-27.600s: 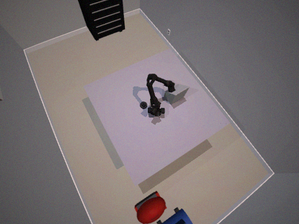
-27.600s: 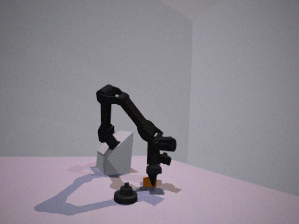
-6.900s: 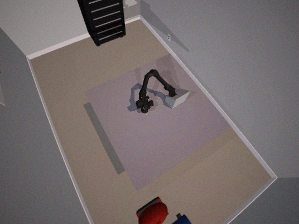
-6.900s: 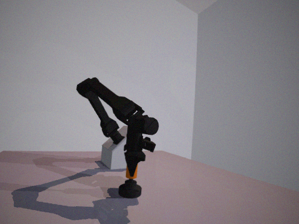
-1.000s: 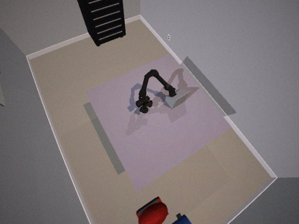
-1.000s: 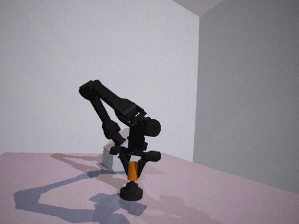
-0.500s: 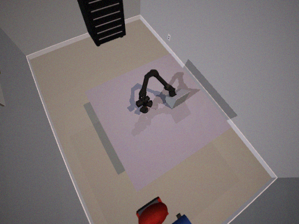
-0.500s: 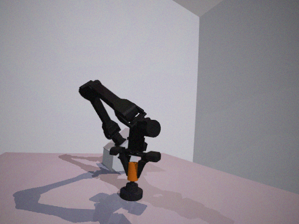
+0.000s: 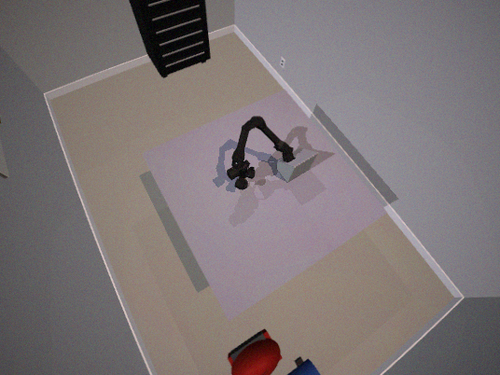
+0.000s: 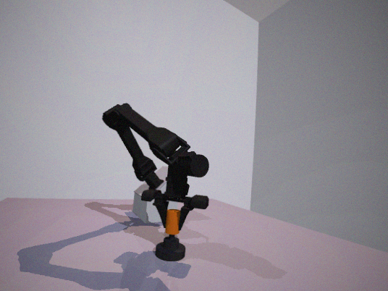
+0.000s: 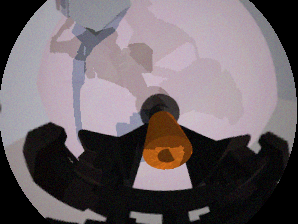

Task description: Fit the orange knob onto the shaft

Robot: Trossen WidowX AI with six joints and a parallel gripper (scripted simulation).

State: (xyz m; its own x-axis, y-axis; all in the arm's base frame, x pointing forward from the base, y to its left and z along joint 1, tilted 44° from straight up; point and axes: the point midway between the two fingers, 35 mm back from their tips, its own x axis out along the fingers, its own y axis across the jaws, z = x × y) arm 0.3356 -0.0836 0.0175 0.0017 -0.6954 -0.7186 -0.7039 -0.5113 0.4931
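The orange knob lies 2 cm above my gripper tip. Round my gripper tip: dark round pedestal (4 cm below).
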